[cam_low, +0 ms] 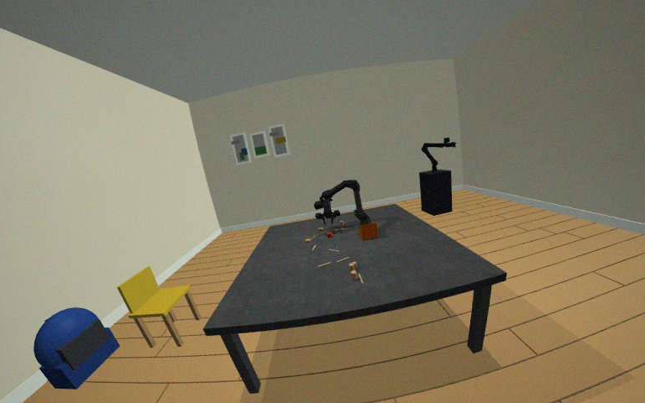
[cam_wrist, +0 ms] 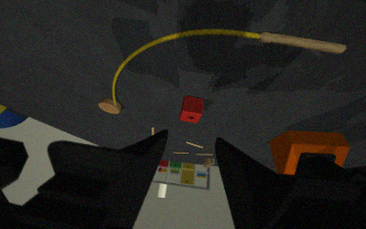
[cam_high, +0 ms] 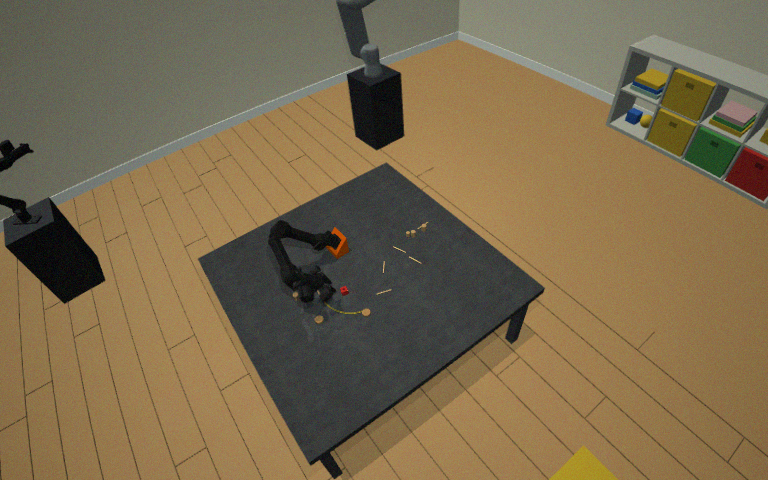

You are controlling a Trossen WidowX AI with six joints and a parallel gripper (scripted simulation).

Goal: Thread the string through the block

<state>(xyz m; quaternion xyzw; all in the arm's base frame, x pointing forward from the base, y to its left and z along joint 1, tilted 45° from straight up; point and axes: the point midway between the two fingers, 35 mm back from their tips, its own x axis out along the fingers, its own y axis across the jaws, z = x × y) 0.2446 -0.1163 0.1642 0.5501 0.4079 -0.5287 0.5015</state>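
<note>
Now: the red block 1 cm ahead of my gripper tip, 4 cm to the left of it and 6 cm below it. Also, from my gripper tip: round wooden button: 18 cm ahead, 5 cm to the left, 7 cm below; thin wooden stick: 8 cm behind, 5 cm to the right, 8 cm below.
</note>
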